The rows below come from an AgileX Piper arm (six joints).
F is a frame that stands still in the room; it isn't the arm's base.
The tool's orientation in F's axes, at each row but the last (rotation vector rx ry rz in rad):
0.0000 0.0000 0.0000
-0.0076 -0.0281 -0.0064
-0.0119 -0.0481 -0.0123
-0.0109 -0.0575 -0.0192
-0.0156 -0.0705 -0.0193
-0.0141 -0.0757 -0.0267
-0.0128 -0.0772 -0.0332
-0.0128 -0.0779 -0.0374
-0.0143 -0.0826 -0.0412
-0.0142 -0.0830 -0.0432
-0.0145 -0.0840 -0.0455
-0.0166 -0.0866 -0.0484
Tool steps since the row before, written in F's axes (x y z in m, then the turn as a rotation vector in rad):
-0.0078 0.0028 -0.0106 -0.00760 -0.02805 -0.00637
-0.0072 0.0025 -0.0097 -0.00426 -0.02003 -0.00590
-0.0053 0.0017 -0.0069 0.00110 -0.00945 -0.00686
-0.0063 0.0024 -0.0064 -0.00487 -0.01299 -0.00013
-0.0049 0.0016 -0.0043 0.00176 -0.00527 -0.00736
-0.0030 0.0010 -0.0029 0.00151 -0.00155 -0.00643
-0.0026 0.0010 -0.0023 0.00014 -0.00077 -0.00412
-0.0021 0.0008 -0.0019 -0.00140 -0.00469 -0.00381
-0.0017 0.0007 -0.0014 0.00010 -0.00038 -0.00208
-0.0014 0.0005 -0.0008 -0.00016 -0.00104 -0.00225
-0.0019 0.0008 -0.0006 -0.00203 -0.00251 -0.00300
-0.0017 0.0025 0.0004 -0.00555 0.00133 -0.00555
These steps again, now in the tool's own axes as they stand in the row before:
-0.0078 0.0028 -0.0106 -0.00760 -0.02805 -0.00637
-0.0075 0.0025 -0.0095 -0.00430 -0.02001 -0.00593
-0.0056 0.0017 -0.0066 0.00088 -0.00936 -0.00702
-0.0067 0.0023 -0.0060 -0.00462 -0.01308 0.00000
-0.0052 0.0016 -0.0039 0.00133 -0.00512 -0.00755
-0.0032 0.0010 -0.0027 0.00106 -0.00142 -0.00655
-0.0028 0.0009 -0.0021 -0.00015 -0.00072 -0.00413
-0.0023 0.0007 -0.0017 -0.00152 -0.00470 -0.00376
-0.0018 0.0006 -0.0012 -0.00006 -0.00035 -0.00209
-0.0015 0.0004 -0.0007 -0.00030 -0.00102 -0.00225
-0.0020 0.0007 -0.0004 -0.00216 -0.00256 -0.00286
-0.0018 0.0024 0.0006 -0.00607 0.00114 -0.00503

